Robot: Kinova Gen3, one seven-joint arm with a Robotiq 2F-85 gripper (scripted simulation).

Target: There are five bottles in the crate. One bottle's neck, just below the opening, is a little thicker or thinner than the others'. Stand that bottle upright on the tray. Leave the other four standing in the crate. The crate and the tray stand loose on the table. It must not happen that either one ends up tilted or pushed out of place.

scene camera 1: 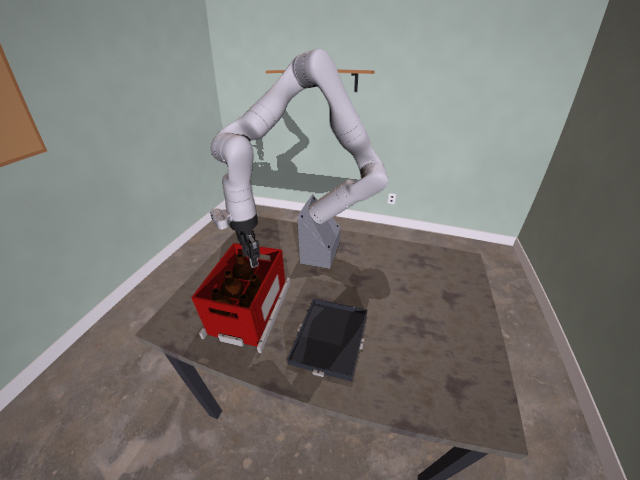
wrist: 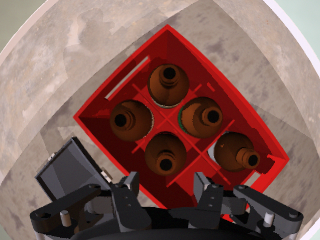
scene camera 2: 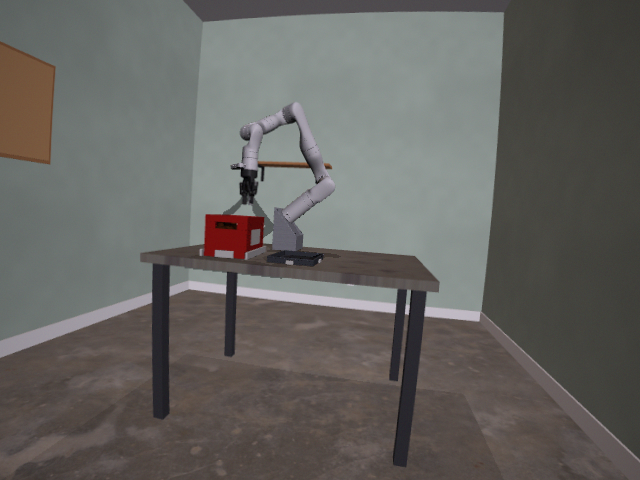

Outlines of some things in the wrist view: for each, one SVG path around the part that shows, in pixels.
My gripper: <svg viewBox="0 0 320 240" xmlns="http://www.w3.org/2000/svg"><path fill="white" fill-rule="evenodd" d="M30 213L31 223L37 240L295 240L304 218L303 214L249 186L241 184L235 185L233 191L224 190L223 185L215 184L210 177L205 177L202 172L194 173L193 193L198 203L197 207L173 209L141 207L136 198L139 194L139 172L131 171L129 176L122 177L119 183L112 184L111 189L101 190L101 186L98 184L87 184ZM220 215L229 214L230 219L232 219L235 223L221 218ZM113 213L113 217L115 218L94 226L103 218L104 214Z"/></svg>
A crate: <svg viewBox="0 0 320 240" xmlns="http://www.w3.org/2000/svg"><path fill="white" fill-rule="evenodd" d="M220 215L221 218L233 222L230 219L229 215ZM73 116L125 176L131 171L139 172L139 189L163 209L197 207L193 193L195 172L204 173L215 184L231 191L257 172L260 177L250 187L263 193L290 160L235 86L168 24L126 59ZM162 131L176 134L187 151L183 168L171 176L154 173L145 162L148 142ZM206 151L226 130L238 132L252 141L260 162L254 169L228 172L212 161ZM127 99L142 102L154 115L152 131L135 142L119 139L110 128L112 109ZM195 97L213 99L223 112L222 126L210 138L194 138L178 125L180 108ZM166 63L183 68L190 82L187 96L171 109L157 106L147 88L152 70Z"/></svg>
